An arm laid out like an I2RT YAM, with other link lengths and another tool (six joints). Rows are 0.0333 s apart.
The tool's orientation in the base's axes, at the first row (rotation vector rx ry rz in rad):
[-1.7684 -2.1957 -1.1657]
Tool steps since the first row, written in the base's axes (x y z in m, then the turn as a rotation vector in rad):
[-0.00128 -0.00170 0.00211 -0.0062 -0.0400 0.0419]
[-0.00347 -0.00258 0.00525 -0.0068 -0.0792 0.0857]
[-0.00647 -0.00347 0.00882 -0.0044 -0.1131 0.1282]
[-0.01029 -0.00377 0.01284 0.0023 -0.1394 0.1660]
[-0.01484 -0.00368 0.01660 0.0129 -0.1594 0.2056]
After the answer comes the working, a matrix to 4 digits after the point.
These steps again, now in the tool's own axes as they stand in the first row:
[0.00013 -0.00013 -0.00299 -0.0086 0.0139 -0.0559]
[0.00173 -0.00050 -0.00656 -0.0175 0.0336 -0.1106]
[0.00381 -0.00137 -0.01074 -0.0238 0.0555 -0.1600]
[0.00685 -0.00270 -0.01519 -0.0278 0.0791 -0.1999]
[0.01031 -0.00477 -0.01950 -0.0271 0.1072 -0.2359]

The tool's axes in the first row as the columns of a matrix, in the base's axes (rounded; the answer above uses it unrounded):
[-0.3253 0.8673 0.3768]
[0.7980 0.0380 0.6015]
[0.5073 0.4963 -0.7045]

